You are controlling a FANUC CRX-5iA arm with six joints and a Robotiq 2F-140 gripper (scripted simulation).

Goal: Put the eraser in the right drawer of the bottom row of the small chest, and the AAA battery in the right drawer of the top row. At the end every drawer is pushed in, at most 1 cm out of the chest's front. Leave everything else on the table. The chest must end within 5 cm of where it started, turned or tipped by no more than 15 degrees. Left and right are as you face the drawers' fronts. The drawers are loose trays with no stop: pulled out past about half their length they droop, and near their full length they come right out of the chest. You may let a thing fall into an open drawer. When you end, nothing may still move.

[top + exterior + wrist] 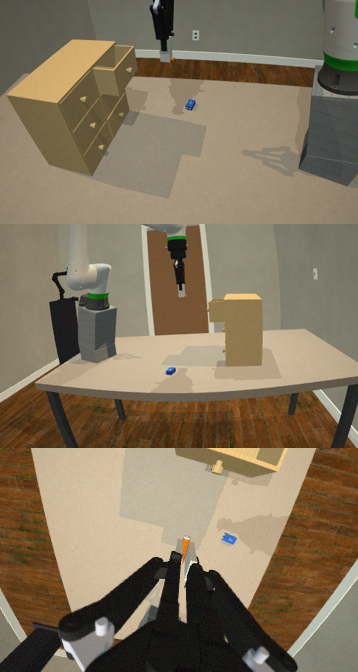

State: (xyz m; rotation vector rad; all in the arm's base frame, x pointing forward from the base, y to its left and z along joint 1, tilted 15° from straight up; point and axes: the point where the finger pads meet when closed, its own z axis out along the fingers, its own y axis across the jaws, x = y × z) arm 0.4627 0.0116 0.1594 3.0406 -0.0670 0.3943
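The orange AAA battery lies 3 cm below my hand. The rest, counted from my hand: white eraser 33 cm below, 32 cm ahead, 1 cm to the left; then small blue block 34 cm below, 17 cm to the right, 4 cm behind.
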